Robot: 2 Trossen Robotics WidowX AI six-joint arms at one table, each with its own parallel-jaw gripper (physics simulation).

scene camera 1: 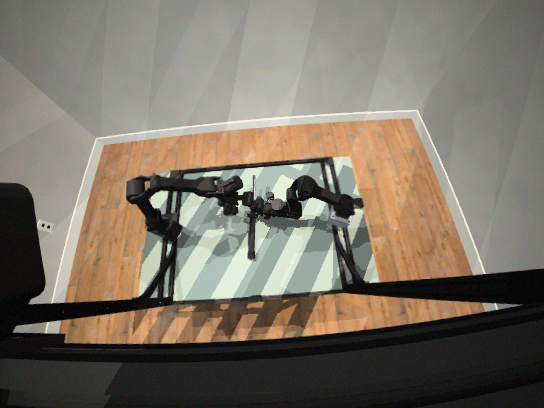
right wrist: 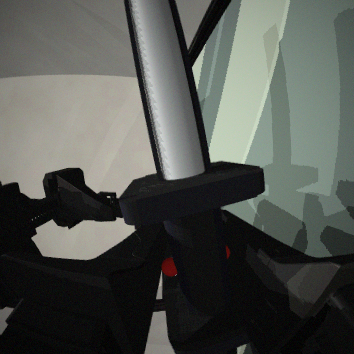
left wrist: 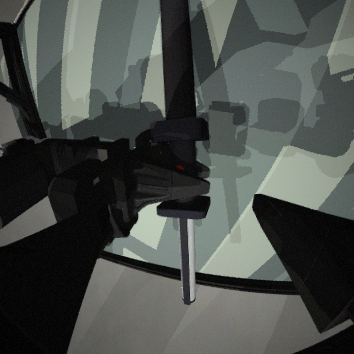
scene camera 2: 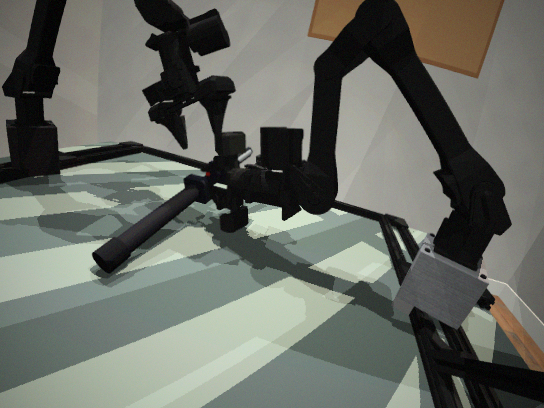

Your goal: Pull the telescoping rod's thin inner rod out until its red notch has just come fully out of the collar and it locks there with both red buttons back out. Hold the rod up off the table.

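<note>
The telescoping rod's thick dark tube (scene camera 1: 251, 237) (scene camera 2: 160, 215) (left wrist: 179, 65) slants low over the table, its wide end close above it. The silvery inner rod (scene camera 1: 254, 185) (scene camera 2: 245, 155) (left wrist: 187, 255) (right wrist: 172, 110) sticks out past the collar's flange (left wrist: 183, 206) (right wrist: 192, 196). No red notch shows on its visible length. Two red buttons (right wrist: 170, 267) (right wrist: 228, 252) show on the collar. My right gripper (scene camera 2: 220, 181) (left wrist: 209, 179) is shut on the collar between its flanges. My left gripper (scene camera 2: 201, 149) (left wrist: 182, 205) is open and empty, near the collar and inner rod.
The tabletop (scene camera 1: 215, 280) (scene camera 2: 240, 370) has pale and dark stripes of shadow and a black frame rail (scene camera 1: 255, 164) along its far edge. The left arm (scene camera 1: 185, 185) and right arm (scene camera 1: 325, 194) reach in from the sides. The right arm's grey mounting block (scene camera 2: 441, 287) stands at the right.
</note>
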